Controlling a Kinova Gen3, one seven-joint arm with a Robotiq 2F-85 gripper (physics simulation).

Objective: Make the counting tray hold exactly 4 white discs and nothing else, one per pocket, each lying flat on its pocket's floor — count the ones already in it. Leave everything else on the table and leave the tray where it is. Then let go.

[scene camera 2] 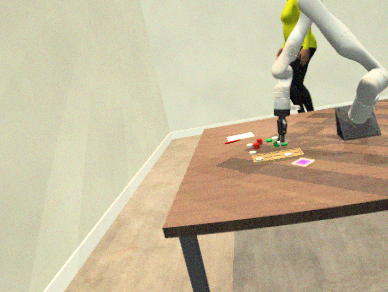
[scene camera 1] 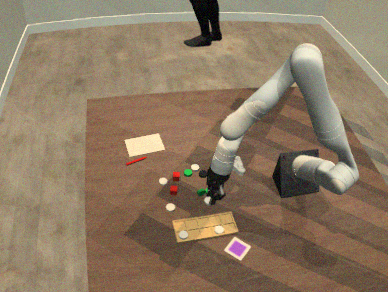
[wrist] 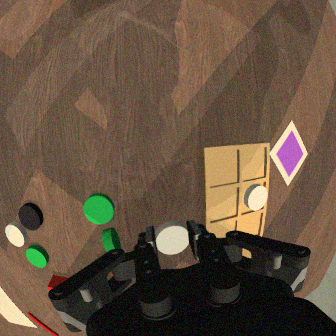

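My gripper (scene camera 1: 212, 200) (scene camera 2: 281, 144) (wrist: 170, 232) is shut on a white disc (scene camera 1: 207, 200) (wrist: 172, 239), which lies level between the fingertips, low over the table, behind the tray. The tan counting tray (scene camera 1: 202, 233) (scene camera 2: 274, 156) (wrist: 221, 165) has two rows of pockets. It holds one white disc (scene camera 1: 183, 234) (scene camera 2: 259, 159) near its left end and another white disc (scene camera 1: 219, 229) (scene camera 2: 288, 154) (wrist: 257, 197) right of its middle, both in the front row. Loose white discs lie left of the gripper (scene camera 1: 170, 207), (scene camera 1: 163, 181) and further back (scene camera 1: 195, 167) (wrist: 16, 235).
Green discs (scene camera 1: 188, 172) (wrist: 99, 209), one on edge (wrist: 110, 240), and a black disc (scene camera 1: 203, 173) (wrist: 31, 216) lie near the gripper. Two red cubes (scene camera 1: 176, 176), (scene camera 1: 173, 190), a red pen (scene camera 1: 136, 160) and paper (scene camera 1: 144, 145) lie left. A purple card (scene camera 1: 237, 248) (wrist: 290, 153) lies front right.
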